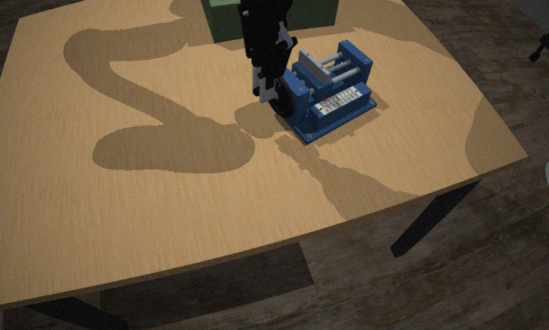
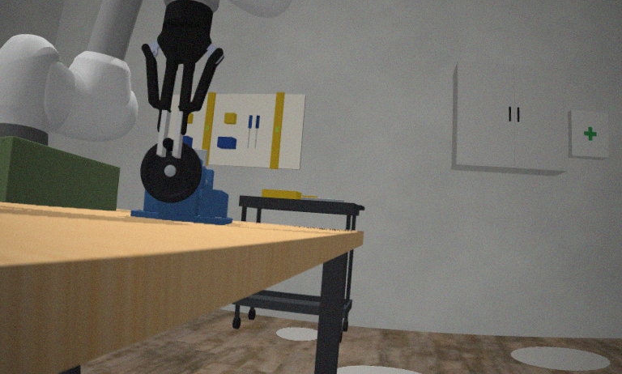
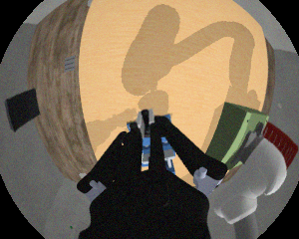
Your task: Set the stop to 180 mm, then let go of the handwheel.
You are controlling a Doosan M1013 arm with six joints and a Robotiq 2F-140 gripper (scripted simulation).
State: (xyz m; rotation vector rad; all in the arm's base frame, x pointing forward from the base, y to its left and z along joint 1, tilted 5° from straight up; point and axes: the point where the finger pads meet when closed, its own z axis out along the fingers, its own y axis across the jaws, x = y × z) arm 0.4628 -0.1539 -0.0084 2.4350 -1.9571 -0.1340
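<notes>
Right now the handwheel is 20 mm to the left of my hand and 20 mm below it. Also, from my hand: stop plate: 20 mm behind, 120 mm to the left, 40 mm below.
</notes>
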